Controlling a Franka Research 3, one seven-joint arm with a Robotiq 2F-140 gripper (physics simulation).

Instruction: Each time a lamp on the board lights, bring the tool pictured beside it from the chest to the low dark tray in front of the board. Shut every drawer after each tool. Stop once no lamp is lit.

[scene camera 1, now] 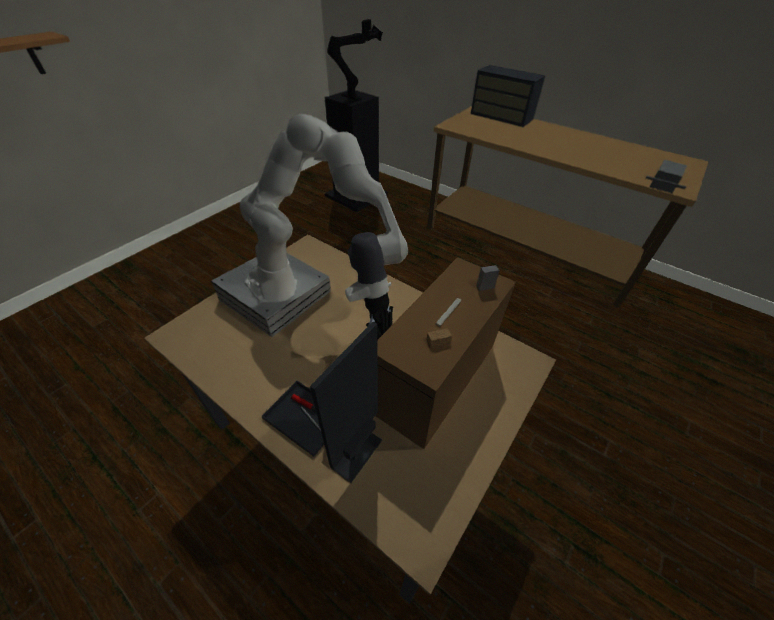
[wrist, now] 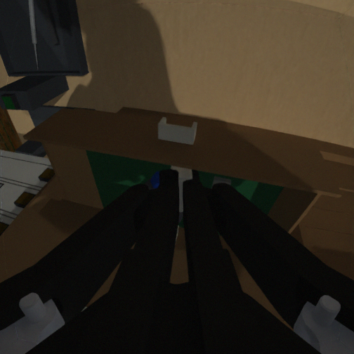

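My gripper (scene camera 1: pixel 381 324) (wrist: pixel 181 164) is shut, its fingertips close together over an open drawer of the brown chest (scene camera 1: pixel 413 361). In the wrist view the drawer has a green inside (wrist: pixel 112 175) and a grey handle (wrist: pixel 177 133). A blue piece (wrist: pixel 155 179) shows left of the fingertips and a grey piece (wrist: pixel 222 180) to their right; the fingers hide the middle of the drawer. The low dark tray (scene camera 1: pixel 288 424) (wrist: pixel 70 50) holds a tool with a red handle (scene camera 1: pixel 301 400) and a thin shaft (wrist: pixel 32 25). The board (scene camera 1: pixel 348 393) (wrist: pixel 17 172) has dark lamps where its face shows.
A wooden block (scene camera 1: pixel 439 339), a white bar (scene camera 1: pixel 449 311) and a grey block (scene camera 1: pixel 488 277) are on the chest top. The board stands upright between the tray and the chest's near end. A side table (scene camera 1: pixel 581 151) with a small cabinet (scene camera 1: pixel 507 95) stands behind.
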